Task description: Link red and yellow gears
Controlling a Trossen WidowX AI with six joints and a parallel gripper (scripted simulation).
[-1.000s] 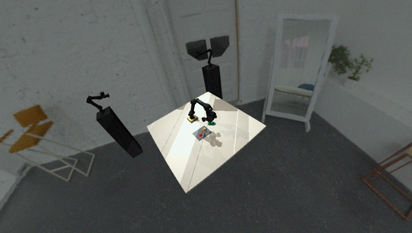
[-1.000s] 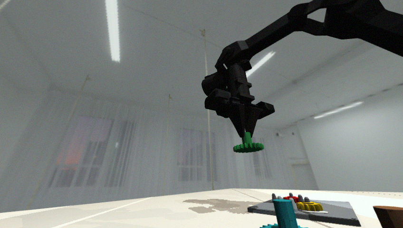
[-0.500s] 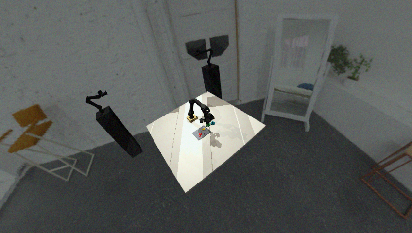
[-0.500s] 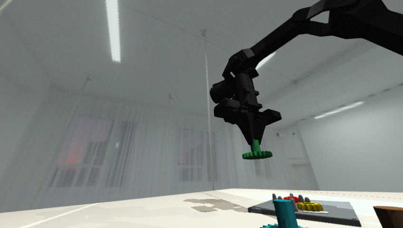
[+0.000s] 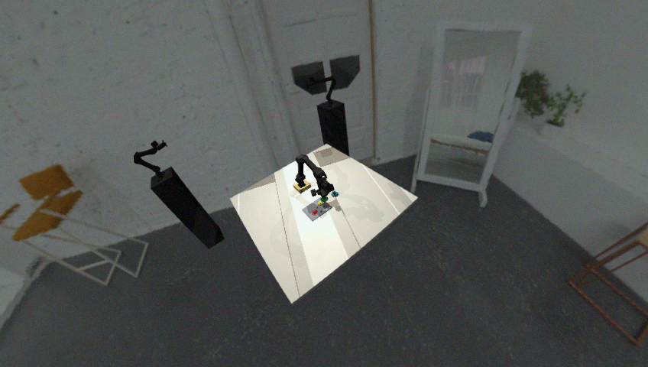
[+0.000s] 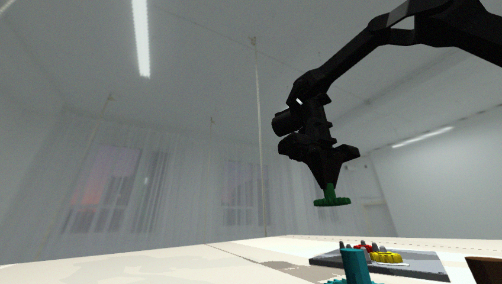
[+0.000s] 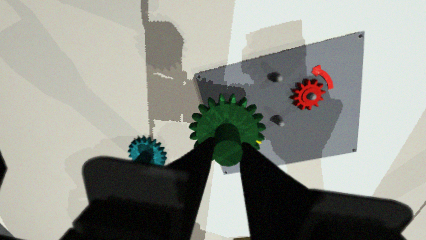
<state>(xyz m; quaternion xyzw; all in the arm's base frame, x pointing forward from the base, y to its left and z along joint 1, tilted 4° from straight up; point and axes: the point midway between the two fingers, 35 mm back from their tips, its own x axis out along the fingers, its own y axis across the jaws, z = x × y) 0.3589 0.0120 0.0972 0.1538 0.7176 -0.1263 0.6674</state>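
Right now the grey board is 120 mm below my gripper tip, 70 mm to the right of it and 40 mm behind it. From my gripper tip the other things lie so: yellow gear: 110 mm below, 60 mm behind, 20 mm to the right; red gear: 110 mm to the right, 110 mm below, 10 mm behind; green gear: 10 mm below.
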